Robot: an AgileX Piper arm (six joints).
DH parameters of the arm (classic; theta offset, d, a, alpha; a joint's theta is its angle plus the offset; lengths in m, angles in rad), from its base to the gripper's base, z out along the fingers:
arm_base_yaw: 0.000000 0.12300 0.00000 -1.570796
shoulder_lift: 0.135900 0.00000 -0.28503 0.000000
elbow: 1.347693 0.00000 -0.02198 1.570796
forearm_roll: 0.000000 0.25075 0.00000 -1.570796
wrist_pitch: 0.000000 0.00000 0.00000 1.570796
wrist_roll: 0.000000 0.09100 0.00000 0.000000
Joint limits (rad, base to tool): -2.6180..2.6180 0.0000..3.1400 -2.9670..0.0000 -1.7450..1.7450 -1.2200..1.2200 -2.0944..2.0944
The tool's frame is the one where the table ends.
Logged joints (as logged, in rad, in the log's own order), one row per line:
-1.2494, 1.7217, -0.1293, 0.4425, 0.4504, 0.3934
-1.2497, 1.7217, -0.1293, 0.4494, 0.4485, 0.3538
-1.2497, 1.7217, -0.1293, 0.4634, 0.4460, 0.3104
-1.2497, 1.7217, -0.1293, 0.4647, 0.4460, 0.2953
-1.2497, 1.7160, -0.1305, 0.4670, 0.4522, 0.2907
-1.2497, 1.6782, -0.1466, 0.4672, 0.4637, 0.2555
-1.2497, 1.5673, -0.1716, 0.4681, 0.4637, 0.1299
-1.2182, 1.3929, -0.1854, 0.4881, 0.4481, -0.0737
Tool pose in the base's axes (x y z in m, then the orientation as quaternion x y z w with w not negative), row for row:
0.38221, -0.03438, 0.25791, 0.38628, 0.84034, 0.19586, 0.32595
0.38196, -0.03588, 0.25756, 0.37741, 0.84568, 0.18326, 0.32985
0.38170, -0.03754, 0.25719, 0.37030, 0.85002, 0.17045, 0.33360
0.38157, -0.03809, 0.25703, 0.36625, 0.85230, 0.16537, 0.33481
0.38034, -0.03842, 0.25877, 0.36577, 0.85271, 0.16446, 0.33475
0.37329, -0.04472, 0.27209, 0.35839, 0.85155, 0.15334, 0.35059
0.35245, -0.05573, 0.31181, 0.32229, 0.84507, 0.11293, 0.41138
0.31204, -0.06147, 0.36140, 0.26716, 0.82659, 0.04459, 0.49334
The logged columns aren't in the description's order. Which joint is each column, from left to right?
Columns, left to right: elbow, shoulder_lift, arm_base_yaw, wrist_roll, wrist_pitch, forearm_roll.
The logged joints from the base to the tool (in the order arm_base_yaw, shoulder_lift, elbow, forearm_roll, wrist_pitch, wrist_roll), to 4 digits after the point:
-0.1293, 1.7217, -1.2494, 0.3934, 0.4504, 0.4425
-0.1293, 1.7217, -1.2497, 0.3538, 0.4485, 0.4494
-0.1293, 1.7217, -1.2497, 0.3104, 0.4460, 0.4634
-0.1293, 1.7217, -1.2497, 0.2953, 0.4460, 0.4647
-0.1305, 1.7160, -1.2497, 0.2907, 0.4522, 0.4670
-0.1466, 1.6782, -1.2497, 0.2555, 0.4637, 0.4672
-0.1716, 1.5673, -1.2497, 0.1299, 0.4637, 0.4681
-0.1854, 1.3929, -1.2182, -0.0737, 0.4481, 0.4881

